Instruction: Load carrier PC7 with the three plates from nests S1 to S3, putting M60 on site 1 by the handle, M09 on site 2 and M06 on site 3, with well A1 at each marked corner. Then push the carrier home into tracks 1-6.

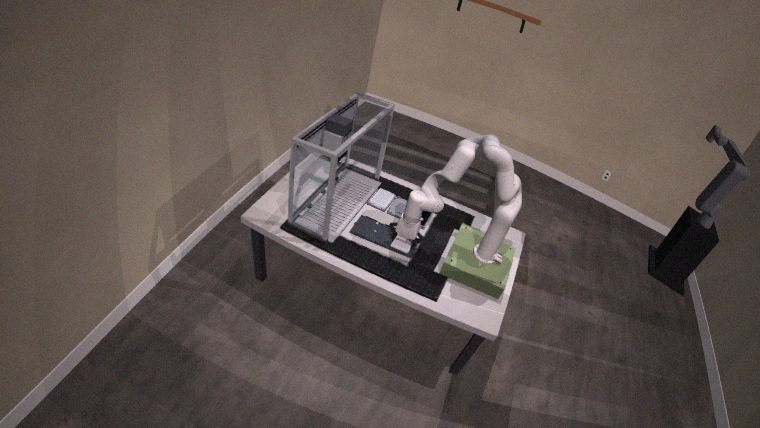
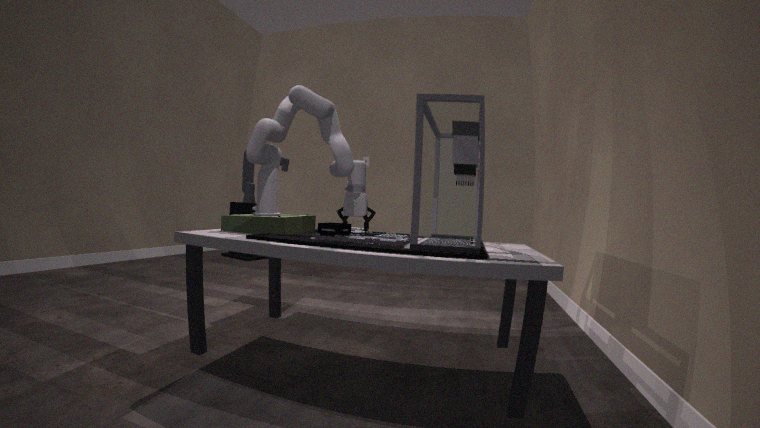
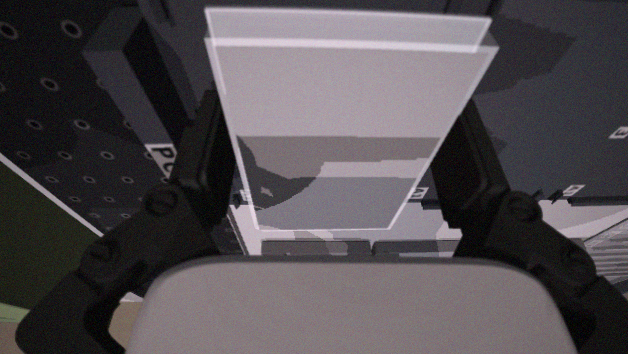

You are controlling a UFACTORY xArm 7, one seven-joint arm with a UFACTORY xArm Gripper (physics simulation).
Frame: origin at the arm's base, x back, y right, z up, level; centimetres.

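Seen in the pictures: gripper, fingertip midpoint: (image 1: 402, 243) (image 2: 355, 230) (image 3: 336, 119); arm's base at its link origin: (image 1: 484, 254) (image 2: 266, 215).
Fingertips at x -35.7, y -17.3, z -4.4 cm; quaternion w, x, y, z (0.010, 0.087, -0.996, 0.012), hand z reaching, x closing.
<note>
Offsets run from my fingertips to a thing's middle. Level surfaces: height alone.
A pale, clear-edged plate @[dx -0.4, dy +2.0, dz +0.5 cm] (image 1: 401, 244) (image 3: 340, 90) sits between the fingers of my gripper (image 2: 355, 225) (image 3: 336, 119), which is shut on its two sides. The plate looks level; its name is not readable. It is at the handle end of the dark carrier @[dx -8.9, dy -0.3, dz -0.3 cm] (image 1: 372, 229) (image 3: 540, 115), beside the upright handle @[dx +6.5, dy +2.9, dz -0.1 cm] (image 3: 110, 85) with a partly hidden "PC" label. Whether it touches the carrier is unclear. White A1 marks and a "3" show on the carrier. Two other plates, a white one @[dx -25.4, dy +20.2, dz +0.1 cm] (image 1: 381, 199) and a greyer one @[dx -14.5, dy +22.0, dz -0.9 cm] (image 1: 397, 207), lie in nests behind the carrier.
A framed glass enclosure (image 1: 330, 199) (image 2: 418, 175) stands over the slatted track deck @[dz -2.1 cm] (image 1: 348, 194). A black perforated mat @[dz -1.8 cm] (image 1: 393, 266) runs along the table front. My arm stands on a green base (image 1: 473, 276) (image 2: 265, 223). A dark arm on a black stand (image 1: 686, 247) is beyond the table.
</note>
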